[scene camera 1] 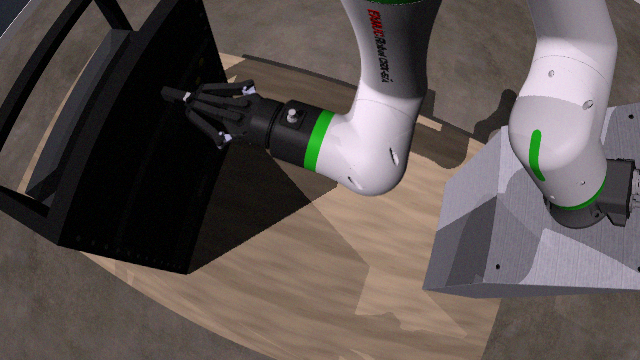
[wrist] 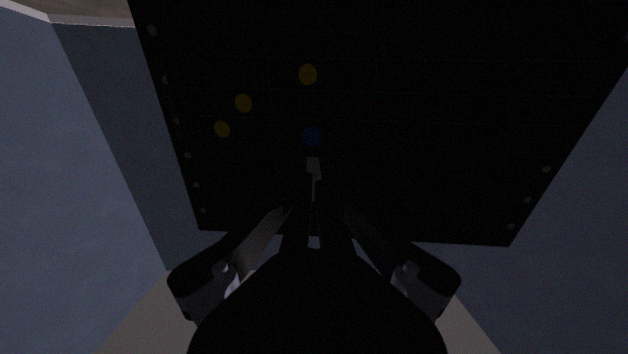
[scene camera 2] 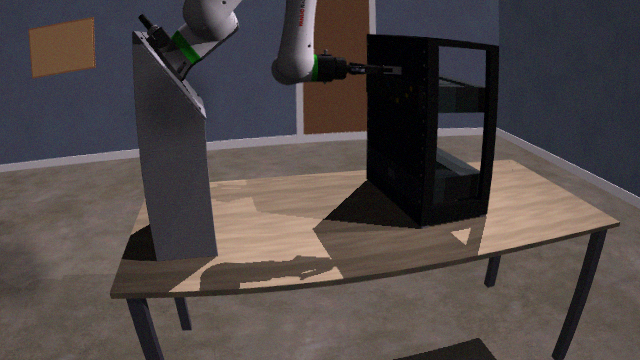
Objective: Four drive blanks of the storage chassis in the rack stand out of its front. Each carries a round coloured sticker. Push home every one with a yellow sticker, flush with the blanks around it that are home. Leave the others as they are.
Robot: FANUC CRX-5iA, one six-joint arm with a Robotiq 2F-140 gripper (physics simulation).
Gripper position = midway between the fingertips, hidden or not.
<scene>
In view: the gripper (scene camera 2: 400, 70) and a black rack (scene camera 1: 124, 174).
The black rack also shows in the wrist view (wrist: 452, 127) and in scene camera 2 (scene camera 2: 403, 161). The gripper shows as well in the wrist view (wrist: 312, 166).
</scene>
